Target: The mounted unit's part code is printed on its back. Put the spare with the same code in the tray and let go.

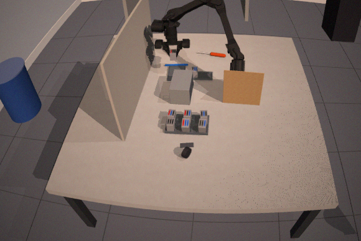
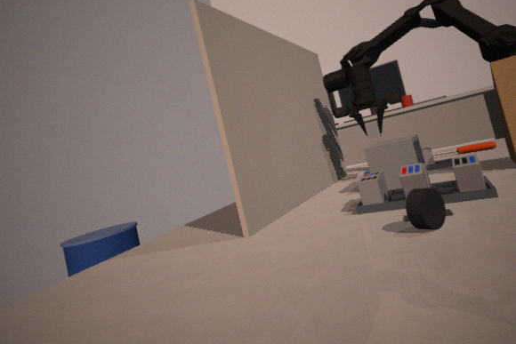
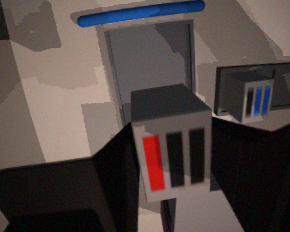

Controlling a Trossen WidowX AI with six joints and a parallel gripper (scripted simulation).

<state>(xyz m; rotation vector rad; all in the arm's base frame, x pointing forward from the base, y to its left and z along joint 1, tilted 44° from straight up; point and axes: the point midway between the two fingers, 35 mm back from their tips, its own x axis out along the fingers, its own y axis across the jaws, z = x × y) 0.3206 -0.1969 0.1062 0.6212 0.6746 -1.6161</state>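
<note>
Now: the dark grey tray 10 mm behind my gripper tip and 120 mm below it. The rest, counted from my gripper tip: blue pen 10 mm behind, 80 mm to the right, 120 mm below; grey mounted unit 40 mm behind, 180 mm to the left, 70 mm below; rack 150 mm behind, 30 mm to the left, 110 mm below.
</note>
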